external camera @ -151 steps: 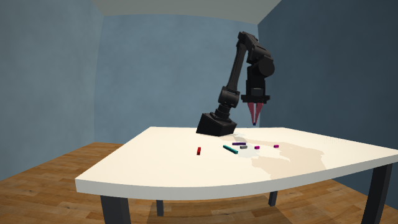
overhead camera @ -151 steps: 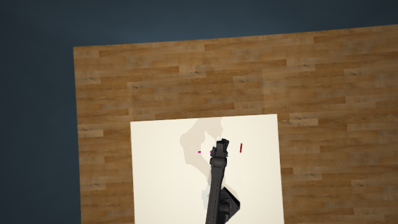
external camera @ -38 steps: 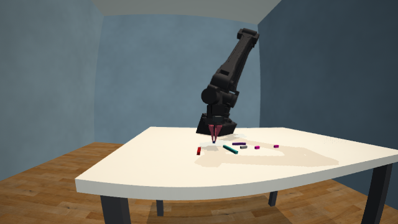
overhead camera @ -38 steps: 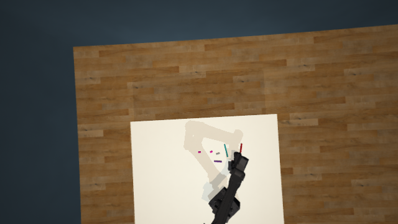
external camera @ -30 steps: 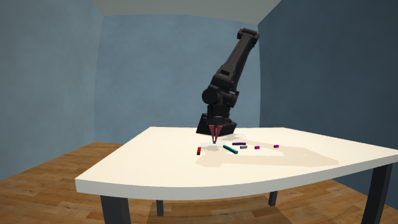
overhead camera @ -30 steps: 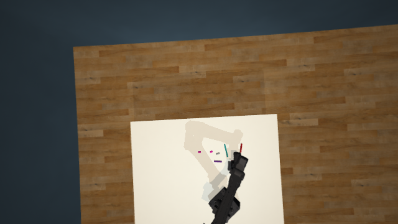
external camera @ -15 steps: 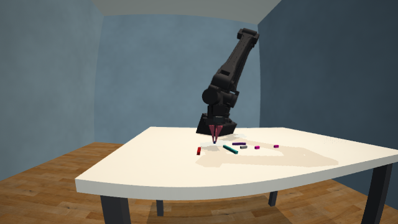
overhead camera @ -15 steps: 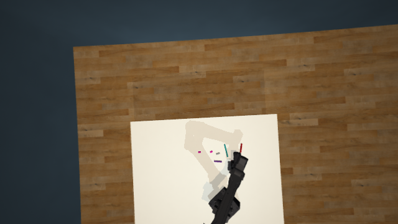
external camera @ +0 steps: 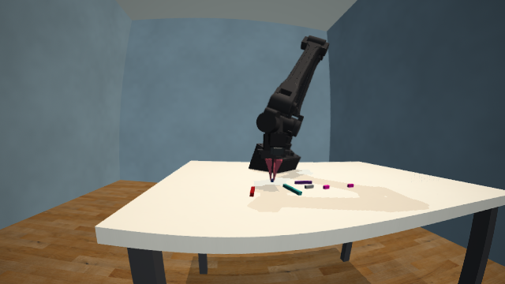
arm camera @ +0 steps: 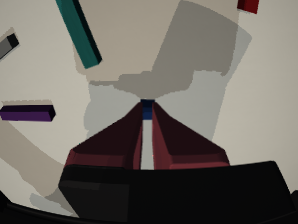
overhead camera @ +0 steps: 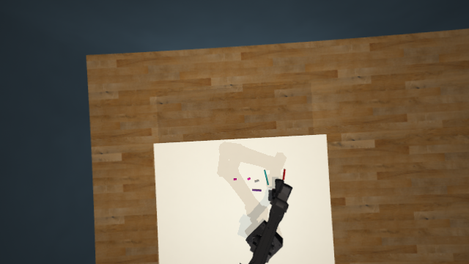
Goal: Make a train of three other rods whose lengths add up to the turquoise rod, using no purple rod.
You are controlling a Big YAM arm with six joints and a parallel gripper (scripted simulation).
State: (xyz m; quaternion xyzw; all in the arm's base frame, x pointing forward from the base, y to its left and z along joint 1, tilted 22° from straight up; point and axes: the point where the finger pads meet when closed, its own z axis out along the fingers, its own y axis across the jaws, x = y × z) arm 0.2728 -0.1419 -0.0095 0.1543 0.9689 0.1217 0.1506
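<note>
Right now my hand is 10 mm above the blue rod. Also, from my hand: turquoise rod 90 mm ahead, 30 mm to the left, 20 mm below; grey rod 90 mm to the left, 80 mm ahead, 20 mm below; purple rod 110 mm to the left, 20 mm below, 20 mm ahead.
</note>
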